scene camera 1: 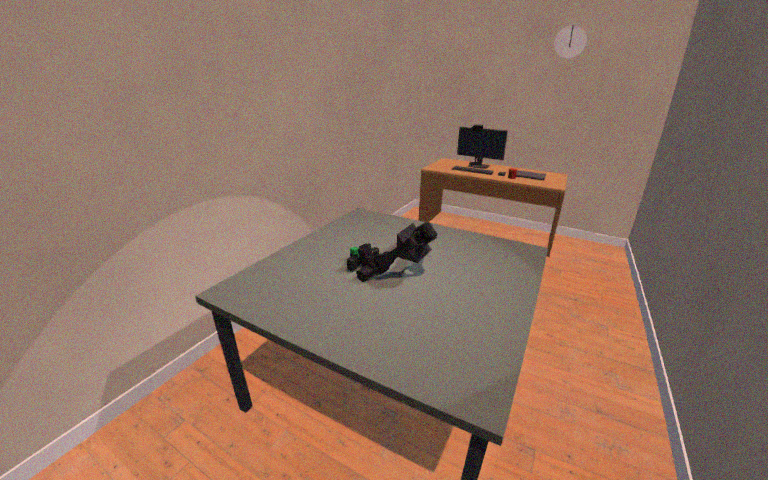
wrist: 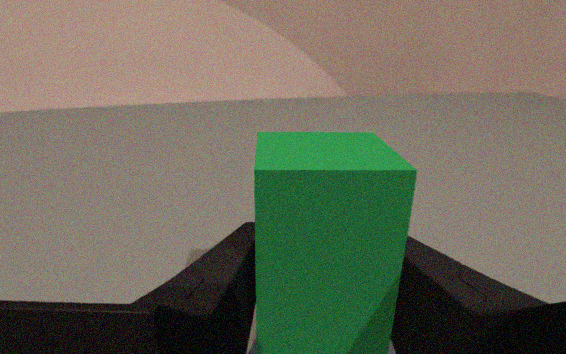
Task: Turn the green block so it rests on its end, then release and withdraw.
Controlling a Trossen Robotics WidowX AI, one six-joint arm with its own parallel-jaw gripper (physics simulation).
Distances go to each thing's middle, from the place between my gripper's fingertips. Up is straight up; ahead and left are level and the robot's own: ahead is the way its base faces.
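Labels:
Green block (wrist: 332, 209): my gripper 10 mm to the right of it.

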